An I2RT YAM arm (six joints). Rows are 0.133 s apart.
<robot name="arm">
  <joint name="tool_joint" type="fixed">
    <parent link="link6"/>
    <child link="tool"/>
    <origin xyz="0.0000 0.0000 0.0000" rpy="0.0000 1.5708 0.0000"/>
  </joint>
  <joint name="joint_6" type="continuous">
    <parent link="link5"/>
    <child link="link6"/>
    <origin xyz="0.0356 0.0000 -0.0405"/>
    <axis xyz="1 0 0"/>
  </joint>
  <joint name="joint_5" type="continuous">
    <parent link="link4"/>
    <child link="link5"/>
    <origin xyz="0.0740 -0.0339 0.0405"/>
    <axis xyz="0 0 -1"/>
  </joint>
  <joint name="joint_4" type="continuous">
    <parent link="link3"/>
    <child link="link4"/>
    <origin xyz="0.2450 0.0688 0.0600"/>
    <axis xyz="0 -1 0"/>
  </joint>
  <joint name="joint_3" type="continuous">
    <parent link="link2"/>
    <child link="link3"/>
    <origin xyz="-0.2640 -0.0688 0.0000"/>
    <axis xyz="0 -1 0"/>
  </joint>
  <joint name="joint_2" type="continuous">
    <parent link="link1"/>
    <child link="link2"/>
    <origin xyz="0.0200 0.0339 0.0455"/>
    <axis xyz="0 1 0"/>
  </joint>
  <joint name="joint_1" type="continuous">
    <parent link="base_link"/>
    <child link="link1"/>
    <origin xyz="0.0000 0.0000 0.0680"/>
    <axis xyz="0 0 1"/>
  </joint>
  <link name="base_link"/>
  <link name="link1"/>
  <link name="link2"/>
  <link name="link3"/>
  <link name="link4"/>
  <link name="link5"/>
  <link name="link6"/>
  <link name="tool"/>
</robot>
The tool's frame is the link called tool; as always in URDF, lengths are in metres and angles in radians. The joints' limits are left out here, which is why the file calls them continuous.
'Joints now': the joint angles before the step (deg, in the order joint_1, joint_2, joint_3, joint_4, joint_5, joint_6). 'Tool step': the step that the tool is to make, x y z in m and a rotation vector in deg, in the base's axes. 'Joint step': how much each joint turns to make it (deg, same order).
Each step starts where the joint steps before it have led.
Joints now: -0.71 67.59 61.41 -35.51 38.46 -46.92
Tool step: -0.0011 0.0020 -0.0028 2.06 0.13 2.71
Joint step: 0.08 -0.52 -0.76 0.25 -3.34 -0.27
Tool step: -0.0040 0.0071 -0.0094 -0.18 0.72 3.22
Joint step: 1.55 -1.37 -2.92 1.69 -1.13 -1.51
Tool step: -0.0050 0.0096 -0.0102 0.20 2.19 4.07
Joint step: 2.16 -1.08 -2.40 -0.16 -1.60 -1.29
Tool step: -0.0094 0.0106 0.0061 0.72 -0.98 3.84
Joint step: 2.64 -2.50 -0.24 -1.02 -1.32 -0.39
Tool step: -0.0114 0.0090 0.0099 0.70 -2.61 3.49
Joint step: 2.56 -3.17 -0.12 -0.19 -0.95 -0.36
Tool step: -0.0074 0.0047 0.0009 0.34 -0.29 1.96
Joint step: 1.50 -1.72 -0.65 -0.70 -0.54 -0.07
